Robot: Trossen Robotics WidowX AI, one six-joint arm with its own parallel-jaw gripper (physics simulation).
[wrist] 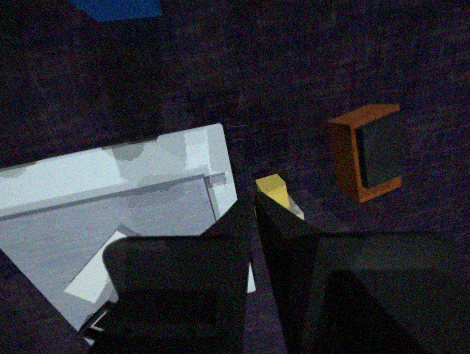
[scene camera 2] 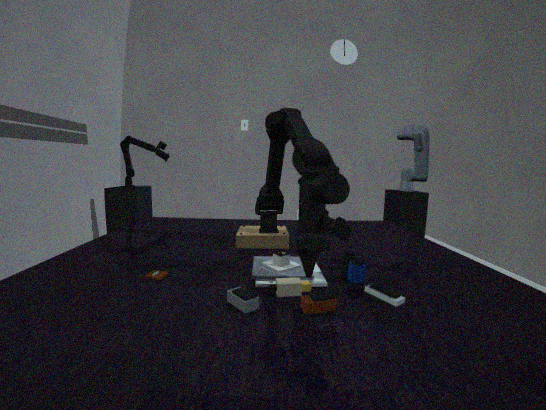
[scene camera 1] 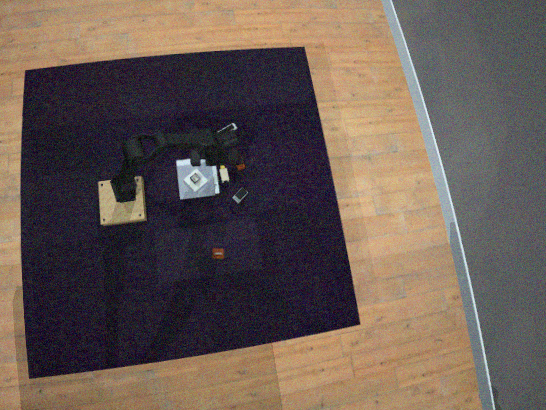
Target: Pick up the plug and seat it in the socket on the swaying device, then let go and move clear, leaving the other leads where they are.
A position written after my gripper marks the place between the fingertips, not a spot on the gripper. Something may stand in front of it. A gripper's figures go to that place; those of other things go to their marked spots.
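My gripper (scene camera 2: pixel 308 277) is 0.59 m from the lens. A device with socket (scene camera 2: pixel 281 265) is 0.66 m from the lens. My gripper is nearer to the lens than the device with socket.
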